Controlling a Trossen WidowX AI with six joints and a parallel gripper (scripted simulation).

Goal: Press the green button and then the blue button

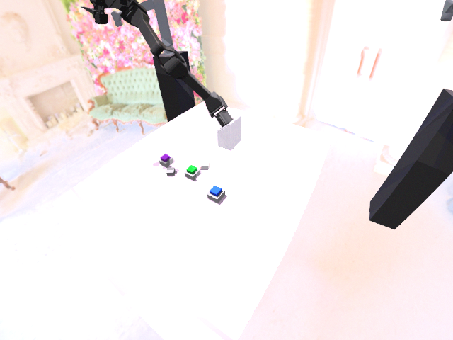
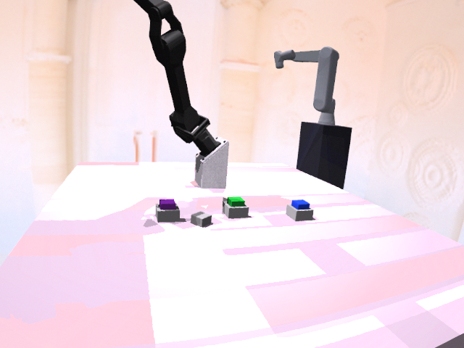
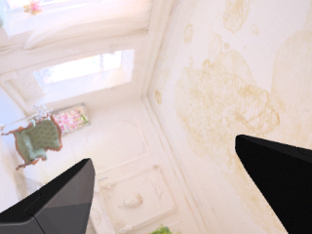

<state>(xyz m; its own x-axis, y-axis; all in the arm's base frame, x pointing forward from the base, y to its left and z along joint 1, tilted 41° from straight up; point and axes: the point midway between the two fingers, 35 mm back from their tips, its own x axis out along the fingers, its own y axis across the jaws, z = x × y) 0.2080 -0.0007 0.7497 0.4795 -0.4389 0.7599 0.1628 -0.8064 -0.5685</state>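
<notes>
My gripper tip is now 60 mm short of the green button, 500 mm to the right of it and 670 mm above it. Round my gripper tip: small grey block: 100 mm ahead, 400 mm to the left, 690 mm below; then blue button: 110 mm ahead, 650 mm to the left, 670 mm below; then purple button: 60 mm ahead, 340 mm to the left, 670 mm below.
</notes>
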